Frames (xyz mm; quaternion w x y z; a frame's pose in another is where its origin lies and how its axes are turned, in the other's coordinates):
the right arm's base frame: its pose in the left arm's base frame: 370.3 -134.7 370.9 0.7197 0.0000 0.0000 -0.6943
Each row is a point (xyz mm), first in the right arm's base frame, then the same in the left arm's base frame.
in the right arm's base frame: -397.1 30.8 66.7
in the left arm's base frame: 386.8 263.2 437.6
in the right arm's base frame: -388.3 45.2 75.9
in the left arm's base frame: 401.5 255.0 446.8
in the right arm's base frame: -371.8 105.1 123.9
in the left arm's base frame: 462.0 240.6 494.8
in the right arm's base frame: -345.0 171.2 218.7
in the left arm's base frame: 529.0 216.2 589.6
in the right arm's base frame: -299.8 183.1 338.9
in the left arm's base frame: 542.5 171.5 709.8
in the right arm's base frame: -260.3 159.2 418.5
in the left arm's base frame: 520.0 131.1 789.4
